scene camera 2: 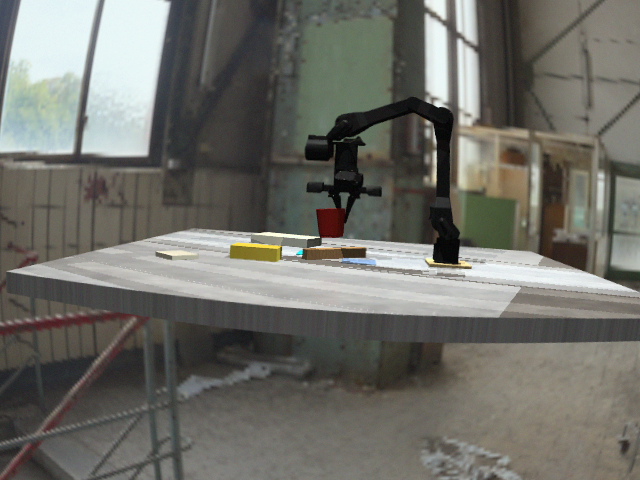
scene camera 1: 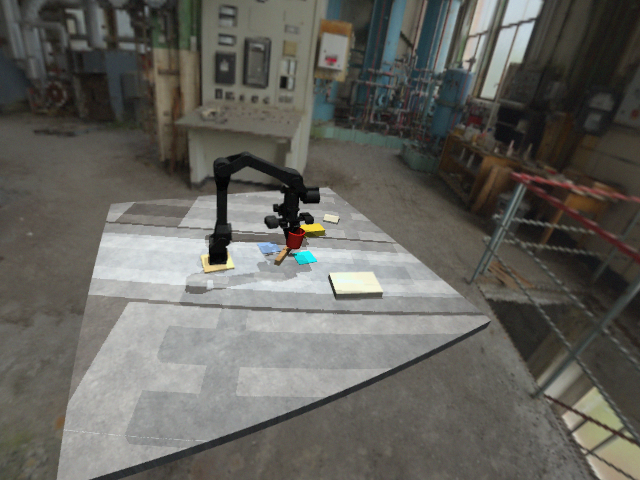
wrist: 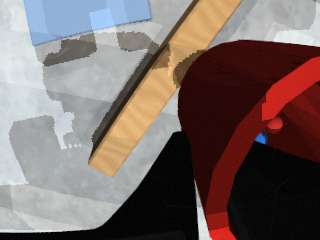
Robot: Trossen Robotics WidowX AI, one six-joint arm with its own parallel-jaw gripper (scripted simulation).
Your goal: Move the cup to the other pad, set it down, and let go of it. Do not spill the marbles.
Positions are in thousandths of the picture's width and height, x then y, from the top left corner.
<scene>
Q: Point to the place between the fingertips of the gripper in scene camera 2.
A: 535,466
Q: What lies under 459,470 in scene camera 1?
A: The gripper.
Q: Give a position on a cream slab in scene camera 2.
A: At 473,503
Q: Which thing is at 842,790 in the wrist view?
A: The gripper.
</scene>
